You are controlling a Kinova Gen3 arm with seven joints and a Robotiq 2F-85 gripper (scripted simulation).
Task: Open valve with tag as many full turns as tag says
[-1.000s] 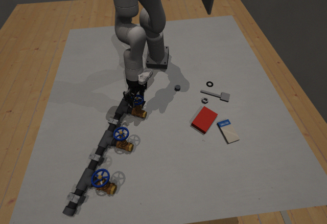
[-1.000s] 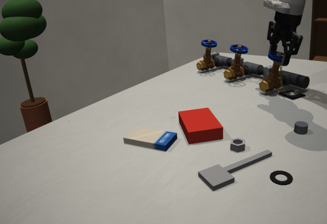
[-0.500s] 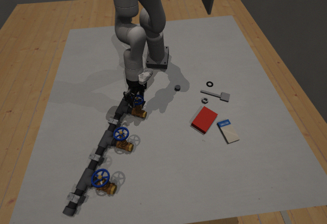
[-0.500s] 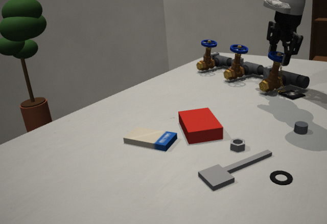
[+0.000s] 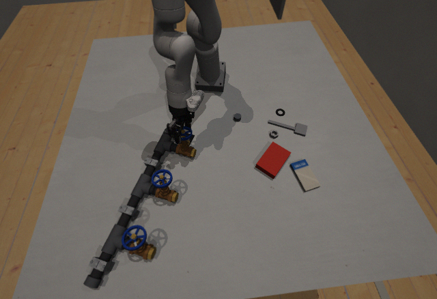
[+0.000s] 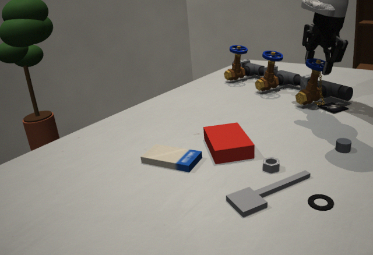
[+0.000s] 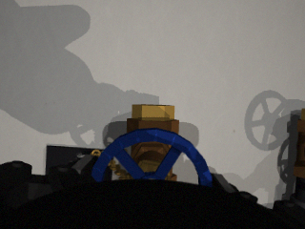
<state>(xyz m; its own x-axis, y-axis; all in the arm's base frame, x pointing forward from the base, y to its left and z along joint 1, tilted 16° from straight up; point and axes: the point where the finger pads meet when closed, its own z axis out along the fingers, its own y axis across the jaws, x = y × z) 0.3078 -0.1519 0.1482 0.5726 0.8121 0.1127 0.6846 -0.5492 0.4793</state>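
The black tag is 4 cm behind my hand and 12 cm below it. From my hand the other things lie so: red block: 13 cm ahead, 31 cm to the left, 11 cm below; small grey cylinder: 10 cm behind, 23 cm to the left, 11 cm below; grey paddle-shaped tool: 44 cm to the left, 12 cm below.
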